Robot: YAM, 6 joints.
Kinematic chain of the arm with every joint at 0, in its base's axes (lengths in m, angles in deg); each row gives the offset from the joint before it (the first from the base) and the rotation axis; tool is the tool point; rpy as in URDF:
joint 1: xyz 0 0 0.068 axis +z
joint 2: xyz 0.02 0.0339 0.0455 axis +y
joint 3: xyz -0.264 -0.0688 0 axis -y
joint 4: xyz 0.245 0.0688 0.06 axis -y
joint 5: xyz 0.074 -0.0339 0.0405 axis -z
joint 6: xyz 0.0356 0 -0.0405 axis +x
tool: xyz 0 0 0 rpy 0 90 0
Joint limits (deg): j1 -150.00..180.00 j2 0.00..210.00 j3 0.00..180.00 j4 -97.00..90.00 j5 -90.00..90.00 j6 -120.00..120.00
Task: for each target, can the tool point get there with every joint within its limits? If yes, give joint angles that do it. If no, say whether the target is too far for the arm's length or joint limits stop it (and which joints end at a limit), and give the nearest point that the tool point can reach.
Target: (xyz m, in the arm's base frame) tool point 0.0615 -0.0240 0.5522
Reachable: yes | joints 148.56 25.63 79.60 3.79 19.08 30.94
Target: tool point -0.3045 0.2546 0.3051
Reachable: yes | joints 140.98 99.89 87.56 -30.97 9.84 -14.15
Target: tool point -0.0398 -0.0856 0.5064
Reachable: yes | joints -123.90 44.00 55.90 58.46 -24.30 -54.00
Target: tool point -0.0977 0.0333 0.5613
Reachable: yes | joints -36.55 43.74 123.90 -71.52 62.04 -84.93
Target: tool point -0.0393 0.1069 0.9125
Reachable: no: too far | nearest point -0.0321 0.0873 0.7351 | short by 0.179 m
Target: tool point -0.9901 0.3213 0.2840
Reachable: no: too far | nearest point -0.6062 0.1967 0.2166 | short by 0.409 m
